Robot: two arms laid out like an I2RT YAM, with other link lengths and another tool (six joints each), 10 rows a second.
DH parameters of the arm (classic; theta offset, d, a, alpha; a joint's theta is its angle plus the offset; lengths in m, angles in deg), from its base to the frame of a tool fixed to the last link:
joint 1: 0 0.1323 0.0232 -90
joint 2: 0 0 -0.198 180
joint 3: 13.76 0 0.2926 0
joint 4: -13.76 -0.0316 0.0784 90
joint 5: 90 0.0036 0 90
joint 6: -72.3 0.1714 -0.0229 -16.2
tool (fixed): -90 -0.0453 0 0
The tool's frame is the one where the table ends.
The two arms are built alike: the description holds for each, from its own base.
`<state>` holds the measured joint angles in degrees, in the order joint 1, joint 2, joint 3, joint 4, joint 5, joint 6, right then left.
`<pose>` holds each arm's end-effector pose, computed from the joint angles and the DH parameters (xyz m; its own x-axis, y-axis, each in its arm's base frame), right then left.
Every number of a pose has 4 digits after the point.
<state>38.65 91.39 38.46 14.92 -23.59 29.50 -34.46 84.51 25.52 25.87 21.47 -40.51</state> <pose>0.2422 0.3294 0.0234 -0.1077 0.8225 0.5585 0.9274 -0.1193 0.3545 0.2900 -0.2143 -0.0116 0.6436 0.4335 -0.6307 0.7174 -0.0548 0.6945</pose>
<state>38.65 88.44 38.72 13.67 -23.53 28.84 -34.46 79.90 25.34 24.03 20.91 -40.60</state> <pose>0.2452 0.3317 0.0410 -0.1324 0.8122 0.5682 0.9148 -0.1206 0.3856 0.2954 -0.2167 0.0095 0.6640 0.4258 -0.6146 0.6901 -0.0328 0.7229</pose>
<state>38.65 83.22 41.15 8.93 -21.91 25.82 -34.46 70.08 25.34 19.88 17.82 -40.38</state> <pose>0.2549 0.3351 0.0779 -0.1868 0.8111 0.5542 0.8766 -0.1170 0.4667 0.3077 -0.2171 0.0565 0.7022 0.4376 -0.5616 0.6158 0.0226 0.7876</pose>
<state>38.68 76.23 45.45 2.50 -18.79 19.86 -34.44 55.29 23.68 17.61 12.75 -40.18</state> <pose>0.2667 0.3358 0.1357 -0.2770 0.8165 0.5065 0.7888 -0.1077 0.6051 0.3165 -0.2095 0.1274 0.7558 0.4564 -0.4695 0.4628 0.1348 0.8762</pose>
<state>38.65 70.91 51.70 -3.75 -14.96 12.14 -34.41 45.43 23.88 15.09 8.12 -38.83</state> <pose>0.2770 0.3319 0.1993 -0.3628 0.8325 0.4187 0.6569 -0.0902 0.7486 0.3190 -0.1979 0.1812 0.7768 0.4949 -0.3893 0.3300 0.2065 0.9211</pose>
